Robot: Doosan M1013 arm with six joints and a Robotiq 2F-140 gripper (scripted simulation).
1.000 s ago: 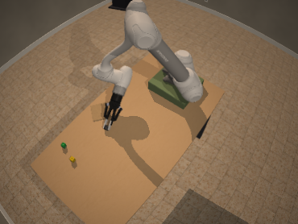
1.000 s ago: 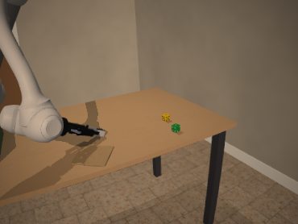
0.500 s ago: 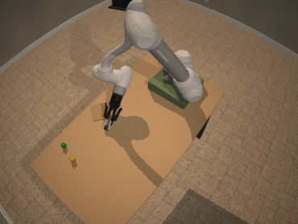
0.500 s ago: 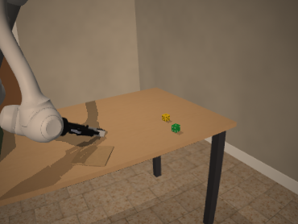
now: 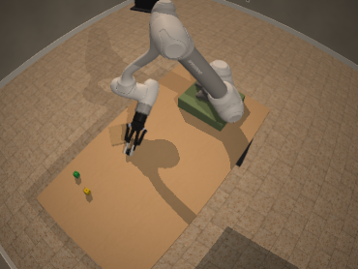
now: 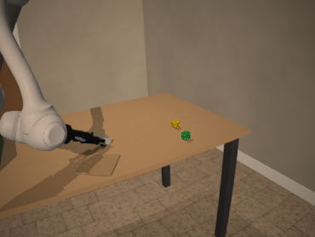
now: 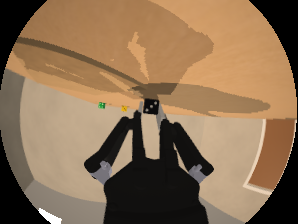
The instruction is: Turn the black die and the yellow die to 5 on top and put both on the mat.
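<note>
Now: the black die 10 mm below my hand and 10 mm ahead of it. Round my hand: mat (120 mm to the right, 80 mm behind, 30 mm below); then green die (300 mm ahead, 200 mm to the right, 20 mm below); then yellow die (350 mm ahead, 80 mm to the right, 20 mm below).
</note>
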